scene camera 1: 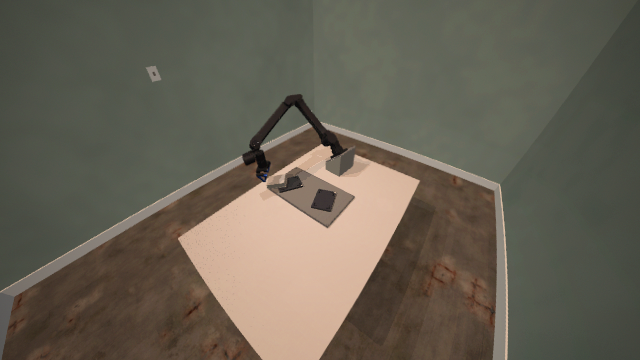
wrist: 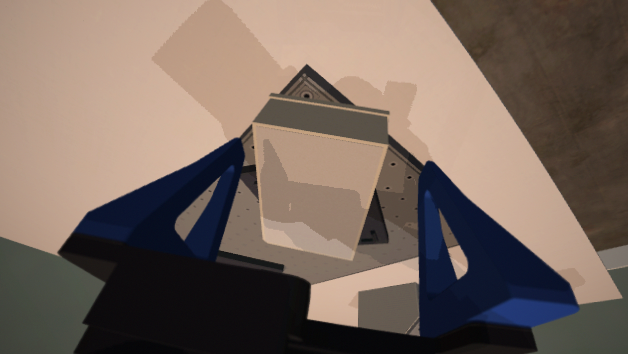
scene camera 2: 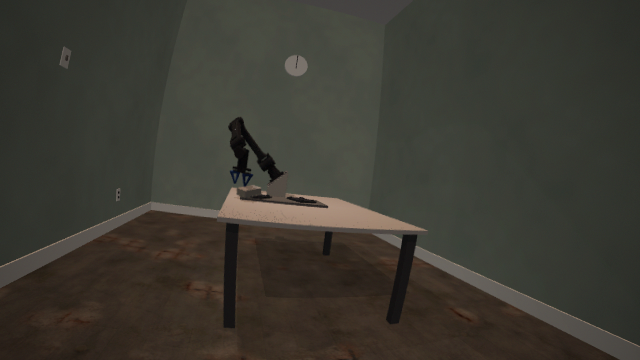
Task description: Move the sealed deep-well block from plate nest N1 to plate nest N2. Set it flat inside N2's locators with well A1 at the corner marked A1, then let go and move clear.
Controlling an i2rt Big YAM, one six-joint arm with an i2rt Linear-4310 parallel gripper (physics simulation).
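Frame: origin at the arm's base, x up, y right, z ahead, level; metres.
Seen in the pictures: gripper, fingertip midpoint: [scene camera 1: 266, 177] [wrist: 330, 157] [scene camera 2: 239, 185]; arm's base at its link origin: [scene camera 1: 339, 154] [scene camera 2: 277, 177].
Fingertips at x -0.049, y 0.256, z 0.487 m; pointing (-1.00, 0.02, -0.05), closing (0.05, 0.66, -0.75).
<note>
Offsets run from my fingertips to a thing's top centre. Level surfaces: height alone.
The pale, sealed deep-well block {dx +0.002, dy -0.059, dz -0.040 m} [scene camera 1: 277, 181] [scene camera 2: 248, 191] [wrist: 315, 190] sits askew over one end of the grey base plate [scene camera 1: 342, 201] [scene camera 2: 322, 205], partly covering a dark nest {dx -0.050, dy -0.114, dz -0.099 m} [scene camera 1: 295, 184] [wrist: 379, 227]. Its long sides are turned relative to that nest. A second dark nest {dx -0.050, dy -0.394, dz -0.139 m} [scene camera 1: 324, 200] [scene camera 2: 301, 200] is uncovered at the plate's other end. No N1, N2 or A1 marking is readable. My gripper [scene camera 1: 263, 178] [scene camera 2: 241, 184] [wrist: 330, 157] is open and empty, above the block's level in the scene views. In the wrist view the block shows between the blue fingers, apart from both.
The arm's grey base mount [scene camera 1: 341, 162] [scene camera 2: 277, 186] [wrist: 387, 305] stands on the table {dx -0.081 m} [scene camera 1: 280, 260] [scene camera 2: 310, 219] [wrist: 75, 125] behind the base plate. The block's end of the plate lies close to the table's left edge in scene camera 1.
</note>
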